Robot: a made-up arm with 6 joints.
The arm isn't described. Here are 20 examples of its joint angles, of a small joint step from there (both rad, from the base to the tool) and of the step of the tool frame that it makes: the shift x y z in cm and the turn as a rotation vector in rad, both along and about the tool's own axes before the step.
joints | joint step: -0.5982 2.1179 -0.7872 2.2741 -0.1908 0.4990 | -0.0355 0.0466 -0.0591 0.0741 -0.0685 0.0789
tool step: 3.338 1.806 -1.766 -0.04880 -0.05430 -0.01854
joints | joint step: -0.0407 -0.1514 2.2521 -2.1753 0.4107 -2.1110 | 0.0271 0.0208 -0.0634 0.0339 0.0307 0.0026
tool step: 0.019 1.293 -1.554 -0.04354 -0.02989 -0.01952
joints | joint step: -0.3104 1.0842 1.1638 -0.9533 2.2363 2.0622 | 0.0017 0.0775 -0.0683 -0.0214 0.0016 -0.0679
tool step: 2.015 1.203 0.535 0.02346 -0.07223 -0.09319
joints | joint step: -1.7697 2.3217 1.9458 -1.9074 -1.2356 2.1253 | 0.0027 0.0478 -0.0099 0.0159 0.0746 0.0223
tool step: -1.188 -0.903 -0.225 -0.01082 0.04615 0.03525
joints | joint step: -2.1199 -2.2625 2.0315 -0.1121 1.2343 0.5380 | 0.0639 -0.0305 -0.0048 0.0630 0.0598 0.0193
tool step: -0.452 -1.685 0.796 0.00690 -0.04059 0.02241
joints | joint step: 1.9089 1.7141 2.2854 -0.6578 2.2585 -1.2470 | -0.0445 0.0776 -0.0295 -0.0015 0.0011 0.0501
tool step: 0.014 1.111 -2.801 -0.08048 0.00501 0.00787
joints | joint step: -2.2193 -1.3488 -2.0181 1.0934 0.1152 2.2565 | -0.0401 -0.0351 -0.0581 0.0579 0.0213 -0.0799
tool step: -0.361 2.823 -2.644 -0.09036 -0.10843 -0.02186
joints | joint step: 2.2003 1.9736 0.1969 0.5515 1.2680 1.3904 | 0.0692 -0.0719 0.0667 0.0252 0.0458 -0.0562
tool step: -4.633 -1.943 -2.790 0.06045 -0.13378 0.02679
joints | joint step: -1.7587 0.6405 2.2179 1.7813 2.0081 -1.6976 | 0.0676 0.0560 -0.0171 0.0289 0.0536 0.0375
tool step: 0.068 -1.865 0.942 0.03623 0.00520 -0.11832
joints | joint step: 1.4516 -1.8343 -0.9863 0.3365 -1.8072 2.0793 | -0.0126 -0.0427 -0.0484 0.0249 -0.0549 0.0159
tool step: 1.112 1.035 -0.728 0.04596 -0.02801 -0.07379
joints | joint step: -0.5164 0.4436 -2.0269 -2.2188 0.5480 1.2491 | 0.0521 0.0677 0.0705 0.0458 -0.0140 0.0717
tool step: -1.233 -1.232 0.043 -0.11240 0.13931 -0.00881
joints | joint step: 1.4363 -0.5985 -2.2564 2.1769 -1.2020 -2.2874 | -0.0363 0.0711 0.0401 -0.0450 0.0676 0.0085
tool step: 3.823 -2.683 6.105 0.06058 0.03420 -0.08625
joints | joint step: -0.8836 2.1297 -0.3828 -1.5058 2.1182 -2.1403 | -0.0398 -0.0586 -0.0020 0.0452 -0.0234 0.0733
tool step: -1.011 -0.783 -0.199 0.03107 0.09473 0.06924
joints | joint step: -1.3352 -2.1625 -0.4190 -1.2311 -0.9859 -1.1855 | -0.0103 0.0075 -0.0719 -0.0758 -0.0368 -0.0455
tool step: 0.244 -0.270 1.768 0.00778 0.04968 0.05208
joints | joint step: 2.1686 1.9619 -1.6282 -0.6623 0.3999 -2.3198 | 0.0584 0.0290 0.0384 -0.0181 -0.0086 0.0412
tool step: 0.765 -0.415 0.091 -0.04232 0.10395 0.01072
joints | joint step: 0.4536 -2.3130 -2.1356 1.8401 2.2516 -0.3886 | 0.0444 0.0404 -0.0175 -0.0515 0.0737 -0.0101
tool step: 1.126 1.564 2.817 0.00409 0.00375 -0.08004
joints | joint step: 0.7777 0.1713 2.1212 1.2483 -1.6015 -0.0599 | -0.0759 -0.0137 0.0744 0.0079 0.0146 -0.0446
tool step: 0.403 -0.121 0.375 -0.00331 -0.03921 -0.00477
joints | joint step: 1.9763 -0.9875 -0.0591 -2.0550 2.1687 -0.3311 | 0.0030 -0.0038 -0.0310 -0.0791 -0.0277 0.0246
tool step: -2.090 0.931 -1.291 -0.03162 -0.04338 -0.04664
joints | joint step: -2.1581 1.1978 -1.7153 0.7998 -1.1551 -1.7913 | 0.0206 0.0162 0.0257 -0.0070 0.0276 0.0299
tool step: 1.566 0.106 1.021 0.00324 0.07173 -0.04260
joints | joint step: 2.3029 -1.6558 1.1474 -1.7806 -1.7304 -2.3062 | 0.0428 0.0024 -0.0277 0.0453 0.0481 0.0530
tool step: 1.097 -1.016 -1.560 -0.02439 0.08821 -0.02393
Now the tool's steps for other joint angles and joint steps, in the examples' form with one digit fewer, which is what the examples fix.
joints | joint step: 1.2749 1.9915 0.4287 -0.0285 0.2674 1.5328 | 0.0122 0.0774 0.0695 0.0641 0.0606 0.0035
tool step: -4.42 0.63 0.63 -0.0595 -0.1215 0.1269
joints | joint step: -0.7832 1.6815 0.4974 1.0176 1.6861 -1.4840 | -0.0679 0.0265 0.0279 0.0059 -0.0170 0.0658
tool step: -1.26 -1.64 -0.25 0.0029 0.0719 -0.0632
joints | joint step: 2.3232 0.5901 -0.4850 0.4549 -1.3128 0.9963 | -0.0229 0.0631 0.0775 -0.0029 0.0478 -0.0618
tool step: 0.33 -3.44 3.79 0.1098 -0.0405 0.0384
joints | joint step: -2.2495 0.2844 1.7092 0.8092 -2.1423 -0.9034 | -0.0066 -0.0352 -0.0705 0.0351 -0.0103 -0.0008
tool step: -2.04 2.28 -3.40 -0.0930 -0.0081 0.0391
